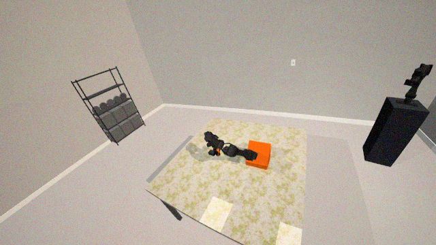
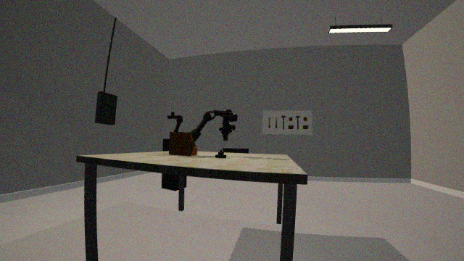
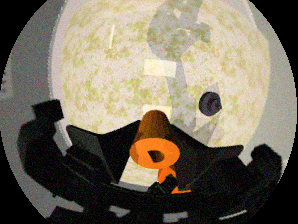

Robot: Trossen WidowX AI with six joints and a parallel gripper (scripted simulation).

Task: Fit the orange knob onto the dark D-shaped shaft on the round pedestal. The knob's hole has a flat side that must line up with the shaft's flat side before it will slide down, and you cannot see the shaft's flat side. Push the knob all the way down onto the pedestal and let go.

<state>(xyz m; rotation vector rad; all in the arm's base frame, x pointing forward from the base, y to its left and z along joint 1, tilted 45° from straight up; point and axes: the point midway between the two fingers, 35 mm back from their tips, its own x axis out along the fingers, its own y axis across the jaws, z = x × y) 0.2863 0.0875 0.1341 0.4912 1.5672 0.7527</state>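
My gripper tip is now 19 cm to the left of the dark pedestal, 11 cm above it and 5 cm short of it. Also, from my gripper tip: orange knob 2 cm above.
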